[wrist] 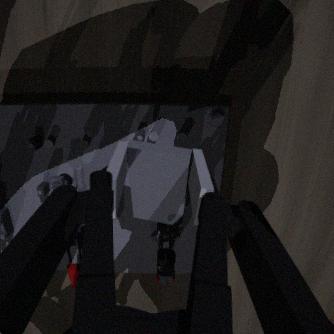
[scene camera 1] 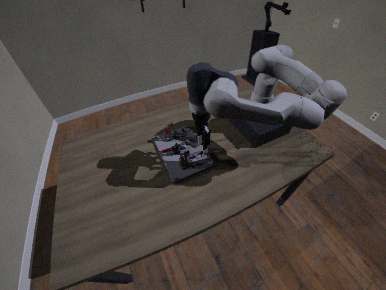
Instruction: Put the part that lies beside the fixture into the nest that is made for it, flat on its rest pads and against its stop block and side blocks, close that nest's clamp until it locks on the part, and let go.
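Note:
My gripper is shut on a light grey channel-shaped part with a flat middle and two raised side walls. The fingers are at its two side walls. The part is over the right end of the dark fixture plate in the wrist view. Whether it touches its pads or blocks cannot be told. A black clamp with a red tip stands just below the part in the wrist view. Another clamp's red handle shows further left. The blocks under the part are hidden.
Another red clamp handle stands at the fixture's far end, and one near its front end. Small pegs stand beyond the part. The robot's dark base block is on the wooden table, behind and right of the fixture.

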